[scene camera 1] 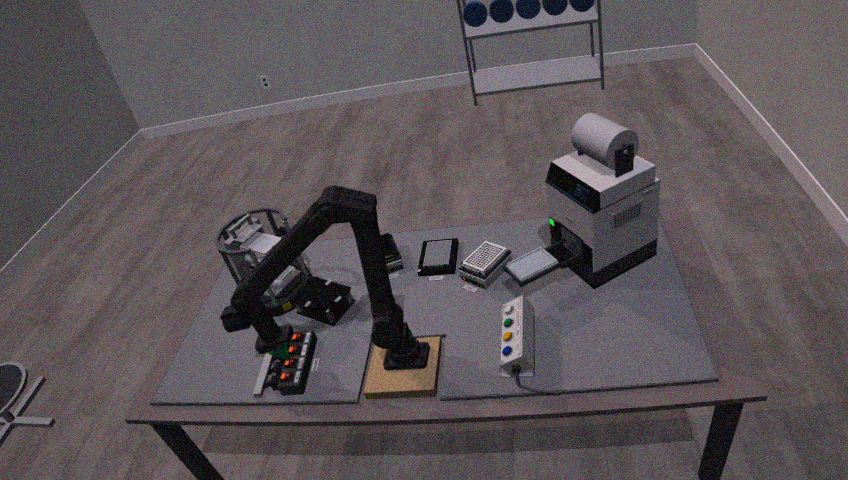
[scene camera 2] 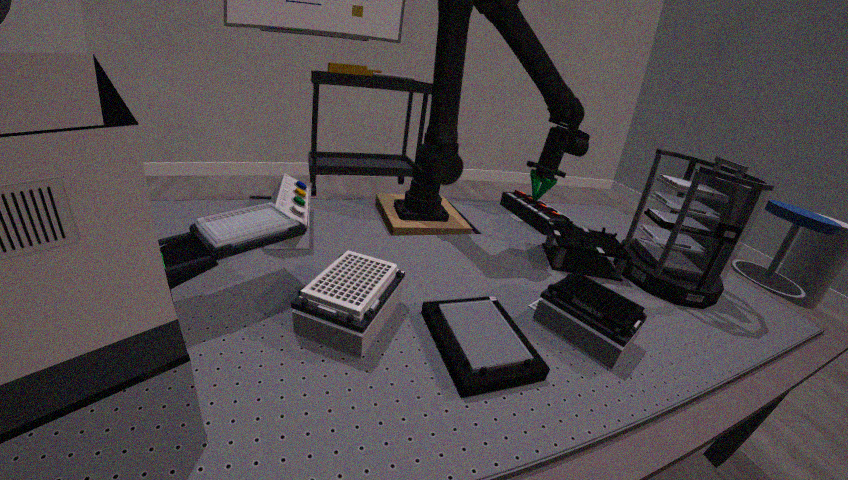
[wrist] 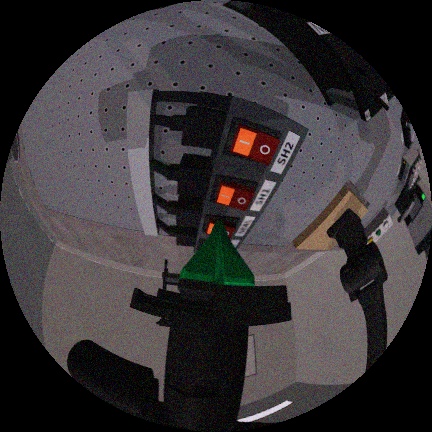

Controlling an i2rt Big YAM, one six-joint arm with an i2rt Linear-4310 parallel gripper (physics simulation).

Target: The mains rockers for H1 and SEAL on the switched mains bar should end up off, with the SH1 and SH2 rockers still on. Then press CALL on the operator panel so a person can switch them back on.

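Frame: origin at the arm's base, x ahead, y left, z up, level; metres.
Seen in the pictures: gripper, fingertip midpoint: [scene camera 1: 288,359] [scene camera 2: 534,200] [wrist: 217,223]; arm's base, link origin: [scene camera 1: 407,357] [scene camera 2: 420,213] [wrist: 344,223].
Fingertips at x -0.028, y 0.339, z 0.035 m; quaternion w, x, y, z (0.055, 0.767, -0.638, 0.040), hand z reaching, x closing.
Offsets run from my fingertips to a thing's top centre. "spot": to the spot under its first point.
The switched mains bar [scene camera 1: 290,389] [scene camera 2: 516,207] [wrist: 249,171] lies at the left of the table in scene camera 1. All its rockers glow orange there. In the wrist view, the SH2 rocker {dy +0.003, dx +0.089, dz +0.004 m} [wrist: 254,145], SH1 rocker {dy -0.001, dx +0.039, dz +0.004 m} [wrist: 234,196] and SEAL rocker {dy -0.006, dx -0.010, dz +0.004 m} [wrist: 210,229] are lit on their I side; H1 is hidden behind the fingers. My gripper [scene camera 1: 286,353] [scene camera 2: 537,197] [wrist: 217,223] is shut and empty, its green tips pointing down at the SEAL rocker and partly covering it; contact cannot be told. The operator panel {dy -0.645, dx +0.071, dz +0.035 m} [scene camera 1: 520,333] [scene camera 2: 286,196] has white, green, yellow and blue buttons; its lettering is unreadable.
Black plugs and a pale strip {spot: dy +0.093, dx -0.029, dz -0.032 m} [scene camera 1: 261,374] [wrist: 141,190] run along the bar's outer side. A black angled stand [scene camera 1: 326,300] and a round plate carousel {dy +0.173, dx +0.350, dz +0.244 m} [scene camera 2: 684,291] stand behind it. The wooden arm base [scene camera 1: 399,383] is to its right; a large white instrument {dy -0.910, dx +0.434, dz +0.407 m} [scene camera 1: 624,231] stands back right.
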